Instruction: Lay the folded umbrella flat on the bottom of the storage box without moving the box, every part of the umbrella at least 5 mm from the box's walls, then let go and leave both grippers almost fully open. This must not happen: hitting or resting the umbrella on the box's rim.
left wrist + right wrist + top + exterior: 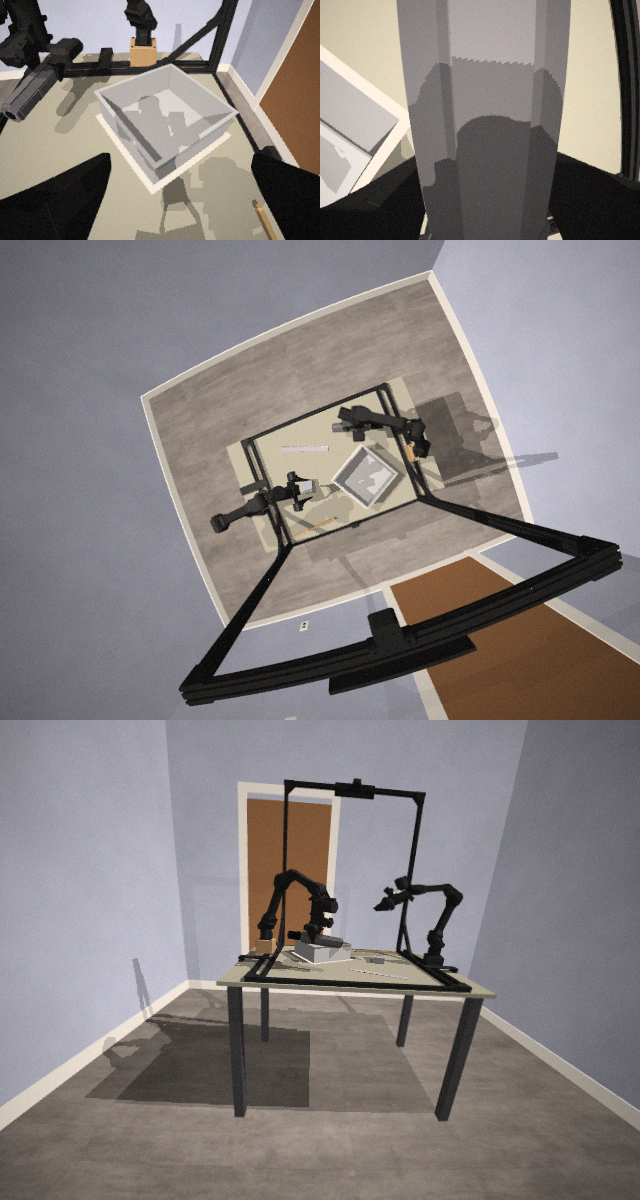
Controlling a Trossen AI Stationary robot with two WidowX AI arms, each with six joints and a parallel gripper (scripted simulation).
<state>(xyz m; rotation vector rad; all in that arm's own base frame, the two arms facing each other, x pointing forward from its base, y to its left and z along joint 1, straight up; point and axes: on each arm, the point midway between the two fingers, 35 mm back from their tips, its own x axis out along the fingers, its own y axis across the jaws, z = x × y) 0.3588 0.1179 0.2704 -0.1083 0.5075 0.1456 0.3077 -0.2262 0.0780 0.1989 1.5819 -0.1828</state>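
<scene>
Now: the storage box 28 cm behind my right hand, 4 cm to the left of it and 13 cm below it. Round my right hand: white ruler 1 cm ahead, 33 cm to the left, 17 cm below; folded umbrella 1 cm below; grey cube 22 cm behind, 39 cm to the left, 16 cm below.
</scene>
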